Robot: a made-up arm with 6 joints. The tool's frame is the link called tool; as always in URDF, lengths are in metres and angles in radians. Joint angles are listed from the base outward.
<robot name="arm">
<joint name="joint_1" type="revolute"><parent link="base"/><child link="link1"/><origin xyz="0.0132 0.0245 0.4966" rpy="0 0 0"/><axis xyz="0 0 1"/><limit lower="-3.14" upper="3.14"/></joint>
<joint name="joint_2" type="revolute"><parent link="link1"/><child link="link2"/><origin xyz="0.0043 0.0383 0.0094" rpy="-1.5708 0 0"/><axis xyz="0 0 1"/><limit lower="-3.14" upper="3.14"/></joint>
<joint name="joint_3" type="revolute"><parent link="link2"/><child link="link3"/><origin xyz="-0.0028 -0.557 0.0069" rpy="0 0 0"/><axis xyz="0 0 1"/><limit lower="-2.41" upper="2.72"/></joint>
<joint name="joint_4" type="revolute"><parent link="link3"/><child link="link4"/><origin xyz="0.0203 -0.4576 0.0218" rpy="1.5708 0 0"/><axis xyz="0 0 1"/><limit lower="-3.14" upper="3.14"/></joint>
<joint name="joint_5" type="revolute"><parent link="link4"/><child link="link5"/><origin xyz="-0.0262 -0.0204 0.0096" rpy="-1.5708 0 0"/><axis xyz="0 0 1"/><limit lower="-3.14" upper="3.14"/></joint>
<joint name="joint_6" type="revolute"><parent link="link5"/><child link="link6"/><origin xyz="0.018 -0.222 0.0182" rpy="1.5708 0 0"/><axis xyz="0 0 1"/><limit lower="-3.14" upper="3.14"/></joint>
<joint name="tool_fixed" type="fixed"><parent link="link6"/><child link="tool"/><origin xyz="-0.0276 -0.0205 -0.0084" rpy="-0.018 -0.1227 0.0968"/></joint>
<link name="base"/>
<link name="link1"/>
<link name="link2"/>
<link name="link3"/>
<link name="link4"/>
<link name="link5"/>
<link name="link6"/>
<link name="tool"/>
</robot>
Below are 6 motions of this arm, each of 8 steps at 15 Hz.
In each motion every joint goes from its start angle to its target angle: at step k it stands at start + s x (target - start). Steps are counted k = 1, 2, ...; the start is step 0. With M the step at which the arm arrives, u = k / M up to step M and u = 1 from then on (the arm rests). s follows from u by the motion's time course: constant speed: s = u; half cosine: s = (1 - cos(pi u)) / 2; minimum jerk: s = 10 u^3 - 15 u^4 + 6 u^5.
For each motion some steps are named. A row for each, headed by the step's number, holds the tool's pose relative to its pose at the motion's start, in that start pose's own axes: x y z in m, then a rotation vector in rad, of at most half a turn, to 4 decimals.
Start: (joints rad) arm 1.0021 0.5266 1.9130 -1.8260 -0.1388 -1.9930
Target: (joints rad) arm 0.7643 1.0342 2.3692 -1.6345 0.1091 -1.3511
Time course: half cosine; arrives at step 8
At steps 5, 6, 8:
5: -0.3400 -0.1229 0.0634 0.0605 -0.6833 0.7320
6: -0.4049 -0.1609 0.0439 0.0355 -0.8545 0.8843
8: -0.4556 -0.1959 0.0169 0.0000 -1.0124 1.0109

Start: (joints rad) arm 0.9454 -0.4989 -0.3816 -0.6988 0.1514 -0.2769
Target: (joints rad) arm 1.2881 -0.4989 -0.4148 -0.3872 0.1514 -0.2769
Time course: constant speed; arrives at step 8
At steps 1, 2, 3, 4, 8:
1: 0.0240 -0.0249 0.0010 0.0230 0.0193 0.0677
2: 0.0488 -0.0492 0.0008 0.0470 0.0377 0.1353
3: 0.0743 -0.0727 -0.0005 0.0720 0.0553 0.2026
4: 0.1005 -0.0954 -0.0029 0.0979 0.0720 0.2698
8: 0.2113 -0.1776 -0.0237 0.2111 0.1298 0.5356

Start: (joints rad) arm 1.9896 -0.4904 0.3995 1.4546 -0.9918 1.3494
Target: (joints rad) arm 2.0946 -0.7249 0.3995 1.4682 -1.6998 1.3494
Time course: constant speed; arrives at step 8
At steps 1, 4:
1: 0.0262 0.0317 0.0023 -0.0881 -0.0103 0.0434
4: 0.0934 0.1324 0.0003 -0.3518 -0.0585 0.1735

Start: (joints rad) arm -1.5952 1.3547 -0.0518 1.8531 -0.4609 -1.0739
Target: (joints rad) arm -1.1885 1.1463 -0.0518 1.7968 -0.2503 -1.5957
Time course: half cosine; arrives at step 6
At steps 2, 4, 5, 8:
2: 0.0394 0.1300 -0.0609 -0.1581 0.0696 -0.0863
4: 0.0833 0.3719 -0.2240 -0.4911 0.1453 -0.2371
5: 0.0863 0.4522 -0.2949 -0.6156 0.1510 -0.2833
8: 0.0856 0.4802 -0.3220 -0.6612 0.1500 -0.2989

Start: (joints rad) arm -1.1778 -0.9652 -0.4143 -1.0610 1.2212 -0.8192
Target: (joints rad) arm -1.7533 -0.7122 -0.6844 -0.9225 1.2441 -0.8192
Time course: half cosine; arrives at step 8
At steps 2, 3, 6, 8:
2: -0.0574 0.0339 -0.0540 0.0285 -0.0631 -0.0401
3: -0.1140 0.0774 -0.1148 0.0589 -0.1326 -0.0859
6: -0.2462 0.2611 -0.3170 0.1519 -0.3627 -0.2520
8: -0.2659 0.3182 -0.3681 0.1747 -0.4232 -0.2999

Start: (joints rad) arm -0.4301 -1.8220 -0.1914 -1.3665 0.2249 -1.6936
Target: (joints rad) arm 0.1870 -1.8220 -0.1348 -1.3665 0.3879 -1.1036
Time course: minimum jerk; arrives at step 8
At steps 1, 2, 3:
1: 0.0018 0.0114 0.0029 -0.0108 0.0015 0.0070
2: 0.0121 0.0738 0.0168 -0.0696 0.0116 0.0451
3: 0.0358 0.1978 0.0340 -0.1835 0.0418 0.1205

